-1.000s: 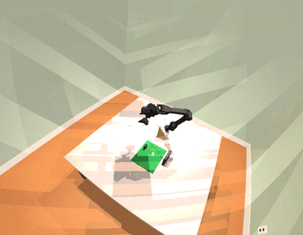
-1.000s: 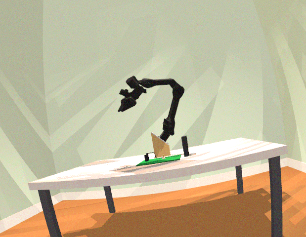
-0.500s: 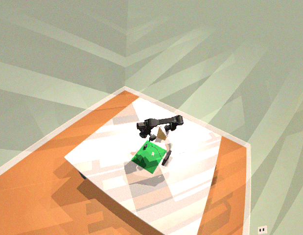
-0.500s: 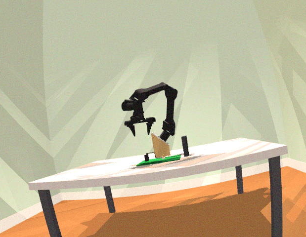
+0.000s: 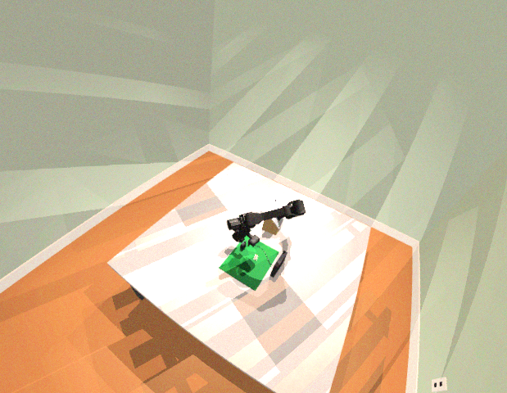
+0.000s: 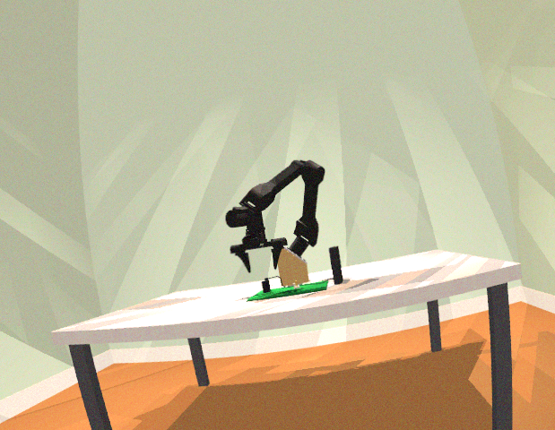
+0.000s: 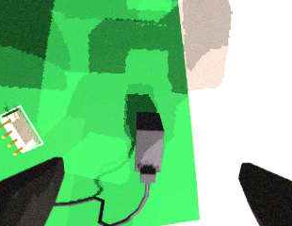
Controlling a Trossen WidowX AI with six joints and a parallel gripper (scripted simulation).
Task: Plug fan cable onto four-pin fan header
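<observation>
Now: the black fan plug 1 cm behind my gripper tip and 5 cm below it. Round my gripper tip: green board 4 cm ahead, 9 cm to the left, 9 cm below; then fan header 1 cm ahead, 11 cm to the left, 8 cm below; then black fan 1 cm ahead, 24 cm to the left, 2 cm below.
</observation>
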